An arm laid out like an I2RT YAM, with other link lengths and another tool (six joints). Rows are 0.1 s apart.
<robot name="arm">
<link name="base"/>
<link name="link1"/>
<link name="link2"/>
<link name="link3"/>
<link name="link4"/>
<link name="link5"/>
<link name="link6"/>
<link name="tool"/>
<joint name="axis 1" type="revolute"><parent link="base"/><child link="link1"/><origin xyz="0.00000 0.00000 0.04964"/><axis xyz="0 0 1"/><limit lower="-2.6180" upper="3.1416"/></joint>
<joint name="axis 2" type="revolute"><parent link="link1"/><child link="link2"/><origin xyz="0.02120 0.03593 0.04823" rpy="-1.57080 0.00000 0.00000"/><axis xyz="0 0 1"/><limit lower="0.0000" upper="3.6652"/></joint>
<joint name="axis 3" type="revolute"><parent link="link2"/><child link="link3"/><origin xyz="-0.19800 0.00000 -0.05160" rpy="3.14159 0.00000 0.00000"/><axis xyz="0 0 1"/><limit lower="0.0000" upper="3.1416"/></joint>
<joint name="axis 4" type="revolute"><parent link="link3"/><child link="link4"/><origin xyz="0.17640 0.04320 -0.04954" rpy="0.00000 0.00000 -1.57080"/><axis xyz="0 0 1"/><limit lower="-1.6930" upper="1.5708"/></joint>
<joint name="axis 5" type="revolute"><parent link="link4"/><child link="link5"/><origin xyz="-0.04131 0.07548 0.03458" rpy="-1.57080 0.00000 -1.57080"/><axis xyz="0 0 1"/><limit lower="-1.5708" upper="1.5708"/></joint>
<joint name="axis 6" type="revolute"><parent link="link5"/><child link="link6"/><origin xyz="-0.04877 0.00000 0.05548" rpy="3.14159 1.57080 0.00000"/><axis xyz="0 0 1"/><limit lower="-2.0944" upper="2.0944"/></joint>
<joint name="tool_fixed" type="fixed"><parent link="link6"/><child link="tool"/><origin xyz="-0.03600 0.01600 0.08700" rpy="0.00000 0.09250 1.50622"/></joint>
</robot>
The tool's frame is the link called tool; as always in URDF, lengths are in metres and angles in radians.
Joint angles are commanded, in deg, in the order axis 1, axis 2, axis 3, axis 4, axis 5, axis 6. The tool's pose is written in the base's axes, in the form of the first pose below.
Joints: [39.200, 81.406, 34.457, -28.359, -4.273, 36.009]
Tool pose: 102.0 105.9 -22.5 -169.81 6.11 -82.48
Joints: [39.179, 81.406, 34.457, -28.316, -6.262, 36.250]
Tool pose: 99.0 109.6 -21.8 -170.84 7.82 -82.36
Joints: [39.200, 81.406, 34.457, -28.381, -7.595, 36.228]
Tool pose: 96.7 111.8 -21.2 -171.57 8.88 -82.08
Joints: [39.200, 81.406, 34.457, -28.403, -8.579, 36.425]
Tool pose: 95.0 113.5 -20.8 -172.14 9.71 -82.12
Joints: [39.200, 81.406, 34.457, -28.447, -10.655, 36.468]
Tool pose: 91.6 117.0 -19.7 -173.25 11.41 -81.84
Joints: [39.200, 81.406, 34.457, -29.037, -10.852, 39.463]
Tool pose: 88.7 117.7 -19.1 -174.74 11.57 -84.93
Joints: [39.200, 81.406, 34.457, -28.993, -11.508, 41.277]
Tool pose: 87.2 120.0 -18.4 -175.63 12.26 -86.68
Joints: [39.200, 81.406, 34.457, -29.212, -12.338, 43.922]
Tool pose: 84.6 122.5 -17.3 -177.14 12.94 -89.33
